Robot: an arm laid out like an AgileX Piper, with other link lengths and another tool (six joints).
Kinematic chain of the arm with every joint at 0, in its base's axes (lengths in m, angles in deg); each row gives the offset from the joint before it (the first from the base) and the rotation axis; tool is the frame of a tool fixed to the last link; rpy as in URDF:
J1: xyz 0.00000 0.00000 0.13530 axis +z
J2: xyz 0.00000 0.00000 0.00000 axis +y
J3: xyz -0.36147 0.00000 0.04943 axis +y
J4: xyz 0.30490 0.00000 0.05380 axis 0.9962 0 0.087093
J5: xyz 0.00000 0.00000 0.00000 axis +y
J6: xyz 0.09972 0.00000 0.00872 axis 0.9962 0 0.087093
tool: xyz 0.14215 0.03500 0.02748 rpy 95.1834 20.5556 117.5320
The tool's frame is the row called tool.
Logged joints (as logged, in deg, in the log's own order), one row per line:
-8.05 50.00 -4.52 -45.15 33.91 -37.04
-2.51 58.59 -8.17 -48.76 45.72 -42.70
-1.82 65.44 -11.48 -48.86 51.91 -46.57
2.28 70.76 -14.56 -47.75 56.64 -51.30
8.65 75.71 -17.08 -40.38 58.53 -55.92
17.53 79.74 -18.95 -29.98 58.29 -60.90
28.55 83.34 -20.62 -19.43 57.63 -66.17
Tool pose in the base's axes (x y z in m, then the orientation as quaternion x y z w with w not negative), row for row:
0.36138 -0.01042 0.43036 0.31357 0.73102 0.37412 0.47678
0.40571 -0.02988 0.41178 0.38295 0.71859 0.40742 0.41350
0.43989 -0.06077 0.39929 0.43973 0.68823 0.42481 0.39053
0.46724 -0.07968 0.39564 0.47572 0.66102 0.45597 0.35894
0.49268 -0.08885 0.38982 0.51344 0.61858 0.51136 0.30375
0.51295 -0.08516 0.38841 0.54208 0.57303 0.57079 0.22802
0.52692 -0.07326 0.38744 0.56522 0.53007 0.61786 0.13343
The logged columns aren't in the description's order. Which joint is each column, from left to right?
Columns, left to right: J5, J2, J1, J6, J4, J3.
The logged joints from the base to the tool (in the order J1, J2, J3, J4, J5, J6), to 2 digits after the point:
-4.52 50.00 -37.04 33.91 -8.05 -45.15
-8.17 58.59 -42.70 45.72 -2.51 -48.76
-11.48 65.44 -46.57 51.91 -1.82 -48.86
-14.56 70.76 -51.30 56.64 2.28 -47.75
-17.08 75.71 -55.92 58.53 8.65 -40.38
-18.95 79.74 -60.90 58.29 17.53 -29.98
-20.62 83.34 -66.17 57.63 28.55 -19.43

